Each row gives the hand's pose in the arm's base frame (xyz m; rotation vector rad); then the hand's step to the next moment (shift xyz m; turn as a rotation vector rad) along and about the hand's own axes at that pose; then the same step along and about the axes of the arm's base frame.
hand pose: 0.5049 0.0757 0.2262 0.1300 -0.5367 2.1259
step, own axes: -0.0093 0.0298 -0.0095 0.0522 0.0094 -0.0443
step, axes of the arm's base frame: -0.0176 -0.0177 -0.0210 -0.0331 0.0539 -0.0279
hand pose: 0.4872 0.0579 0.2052 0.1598 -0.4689 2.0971
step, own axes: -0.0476 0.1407 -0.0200 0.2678 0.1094 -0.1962
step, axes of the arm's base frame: -0.0905 -0.0969 -0.0699 -0.2233 0.2350 -0.1307
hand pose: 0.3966 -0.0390 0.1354 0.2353 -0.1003 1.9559
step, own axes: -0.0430 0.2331 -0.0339 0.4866 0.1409 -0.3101
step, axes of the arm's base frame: -0.2027 -0.1231 -0.0330 -0.3469 0.4412 -0.1944
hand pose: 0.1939 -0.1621 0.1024 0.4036 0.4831 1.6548
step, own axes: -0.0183 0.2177 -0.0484 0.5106 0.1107 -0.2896
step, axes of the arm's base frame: -0.2060 -0.0459 0.0743 -0.3140 0.4699 -0.1933
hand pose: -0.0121 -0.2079 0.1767 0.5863 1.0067 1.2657
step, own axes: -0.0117 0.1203 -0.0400 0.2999 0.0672 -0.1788
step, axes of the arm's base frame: -0.0945 0.0119 0.0845 -0.1931 0.2752 -0.1158
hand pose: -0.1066 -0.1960 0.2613 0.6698 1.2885 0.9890
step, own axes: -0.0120 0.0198 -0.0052 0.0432 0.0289 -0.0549
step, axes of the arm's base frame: -0.0093 -0.0023 0.0217 -0.0605 0.0450 -0.0056
